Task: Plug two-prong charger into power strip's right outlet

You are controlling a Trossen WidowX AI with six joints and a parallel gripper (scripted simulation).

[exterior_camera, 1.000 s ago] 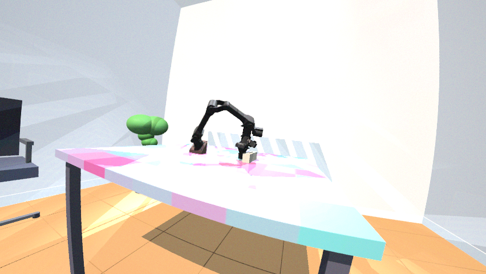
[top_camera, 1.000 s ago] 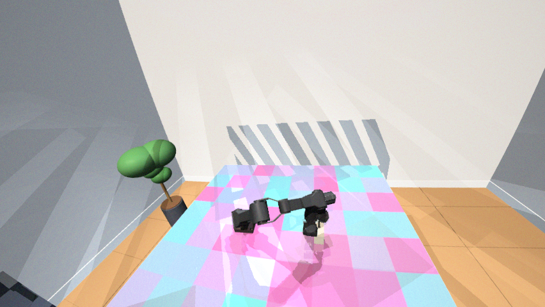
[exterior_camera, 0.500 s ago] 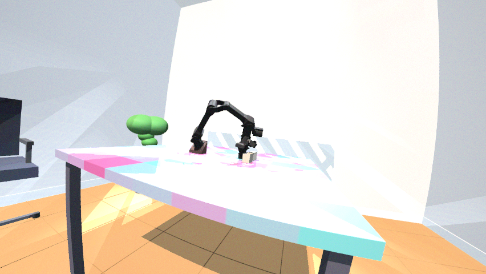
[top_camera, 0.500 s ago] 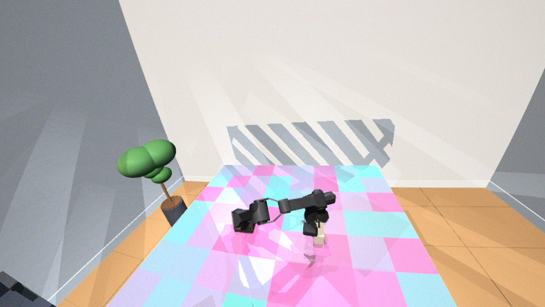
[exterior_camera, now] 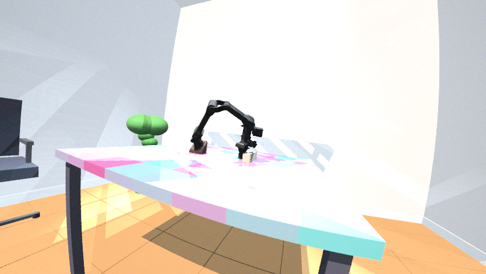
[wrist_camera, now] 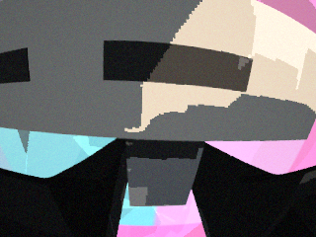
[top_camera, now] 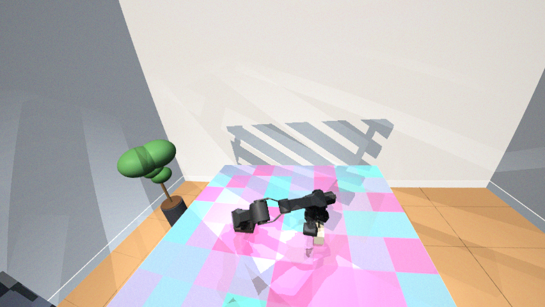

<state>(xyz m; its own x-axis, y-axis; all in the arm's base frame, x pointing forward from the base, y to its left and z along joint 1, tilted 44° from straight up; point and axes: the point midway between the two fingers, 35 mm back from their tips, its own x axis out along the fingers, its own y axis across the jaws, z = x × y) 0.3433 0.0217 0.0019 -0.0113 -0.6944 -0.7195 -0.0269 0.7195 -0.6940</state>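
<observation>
My gripper tip is 20 mm short of the two-prong charger and 10 mm below it.
</observation>
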